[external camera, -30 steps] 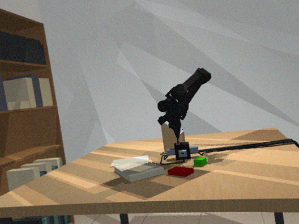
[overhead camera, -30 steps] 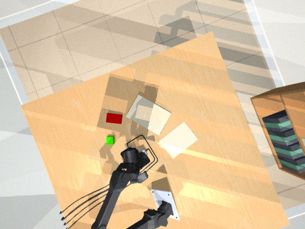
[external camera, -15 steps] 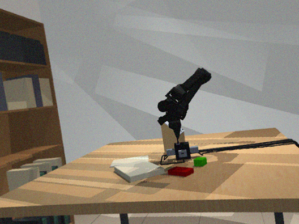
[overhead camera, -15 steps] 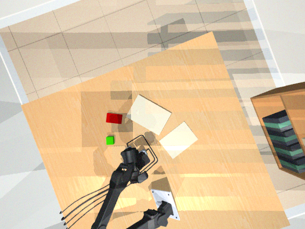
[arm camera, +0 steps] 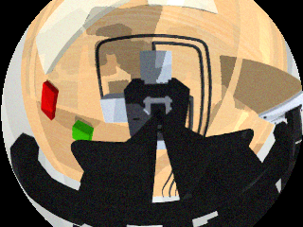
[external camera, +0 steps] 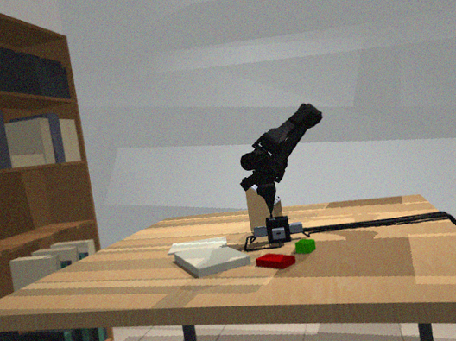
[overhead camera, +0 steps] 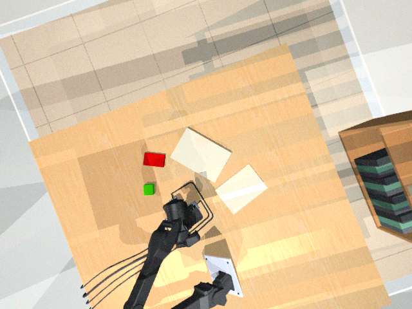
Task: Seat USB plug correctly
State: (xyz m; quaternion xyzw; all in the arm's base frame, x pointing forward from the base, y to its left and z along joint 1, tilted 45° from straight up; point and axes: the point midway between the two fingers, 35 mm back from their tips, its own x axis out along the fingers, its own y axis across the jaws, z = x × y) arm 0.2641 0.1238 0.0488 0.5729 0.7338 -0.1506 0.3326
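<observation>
My gripper tip is now 20 mm above the USB plug. The rest, counted from my gripper tip: book (240 mm ahead, 130 mm to the right, 90 mm below); red block (270 mm ahead, 90 mm to the left, 90 mm below); green block (140 mm ahead, 140 mm to the left, 90 mm below).
</observation>
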